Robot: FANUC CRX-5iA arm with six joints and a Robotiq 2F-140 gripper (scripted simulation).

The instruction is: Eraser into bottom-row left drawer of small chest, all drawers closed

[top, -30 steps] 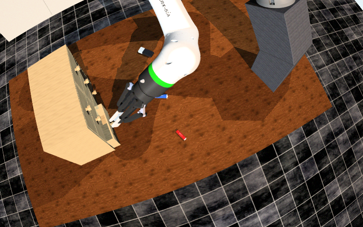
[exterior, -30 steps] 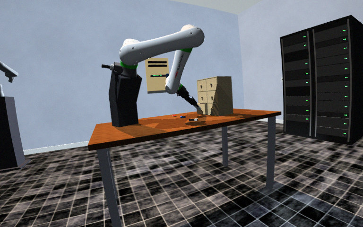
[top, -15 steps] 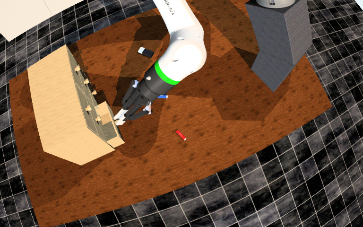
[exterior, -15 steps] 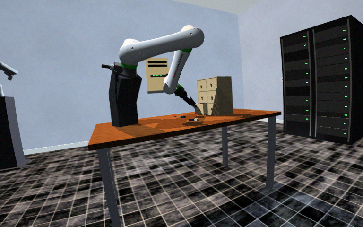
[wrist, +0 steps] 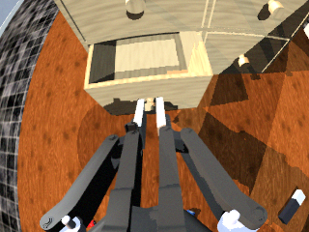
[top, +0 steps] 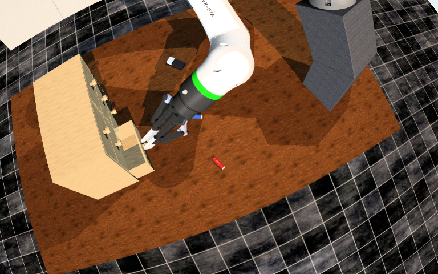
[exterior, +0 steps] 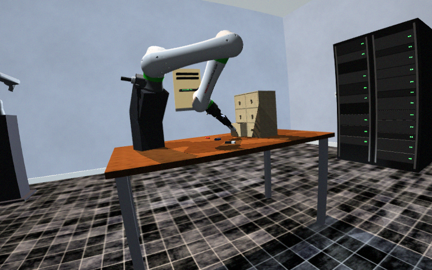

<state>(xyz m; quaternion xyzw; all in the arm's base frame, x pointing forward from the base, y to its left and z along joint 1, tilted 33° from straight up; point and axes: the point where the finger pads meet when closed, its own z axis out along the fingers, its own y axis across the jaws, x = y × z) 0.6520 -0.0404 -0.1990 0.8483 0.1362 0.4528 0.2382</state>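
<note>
Now: hand 160 mm past the eraser, 250 mm to the left of it and 70 mm above it. From my hand the other things lie so: red cylinder (150 mm behind, 130 mm to the left, 70 mm below); blue item (150 mm behind, 40 mm to the right, 70 mm below).
</note>
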